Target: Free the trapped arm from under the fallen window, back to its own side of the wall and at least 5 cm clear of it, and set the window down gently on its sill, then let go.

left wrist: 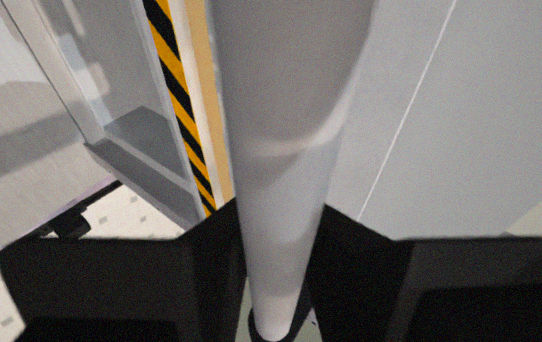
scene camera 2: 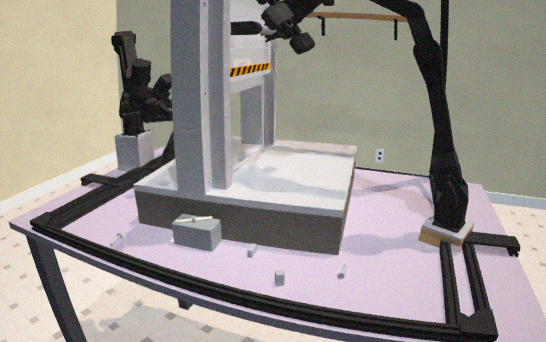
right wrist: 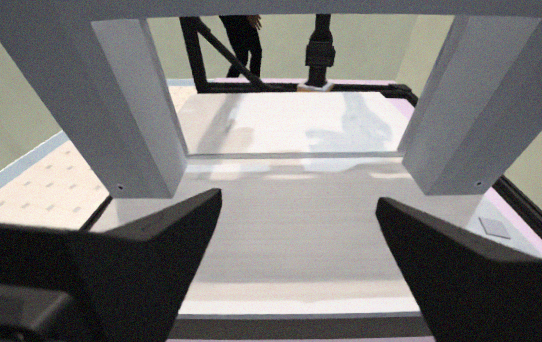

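Pixels of known places: left gripper, fingertip midpoint: point(scene camera 2: 264, 38); right gripper, fingertip midpoint: point(right wrist: 298, 200); left arm's base at its link origin: point(scene camera 2: 449, 223) point(right wrist: 316, 83); right arm's base at its link origin: point(scene camera 2: 133, 133).
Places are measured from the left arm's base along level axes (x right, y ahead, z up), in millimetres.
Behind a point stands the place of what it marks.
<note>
The window, with its striped band point(scene camera 2: 250, 69) {z 294, x -160, y 473 mm} point(left wrist: 181, 95) {z 297, x -130, y 493 mm}, is raised in the wall frame point(scene camera 2: 190, 100), well above the sill point(right wrist: 295, 156). Its lower edge is up off the sill and the opening below shows through. My left gripper point(scene camera 2: 269, 34) {z 372, x -106, y 485 mm} point(left wrist: 273, 200) {z 372, x -106, y 485 mm} is shut on the window's grey handle bar point(left wrist: 285, 150), high on the right side of the wall. My right gripper point(right wrist: 298, 200) {z 169, x -227, y 653 mm} is open and empty over the pale base. In the right wrist view both wall posts stand beyond its fingertips. In the scene view the wall post hides the front of the right arm point(scene camera 2: 142, 97) {z 224, x -318, y 765 mm}.
The thick base point(scene camera 2: 300, 185) point(right wrist: 300, 250) carries the wall. A grey block point(scene camera 2: 196, 234) with thin sticks on top stands at its front. Small pieces point(scene camera 2: 279, 277) {z -19, x -367, y 161 mm} point(scene camera 2: 342, 271) {z -31, x -264, y 104 mm} lie on the table point(scene camera 2: 390, 295) {z -39, x -259, y 1 mm}. Dark rails edge the table. A person point(right wrist: 246, 45) stands beyond.
</note>
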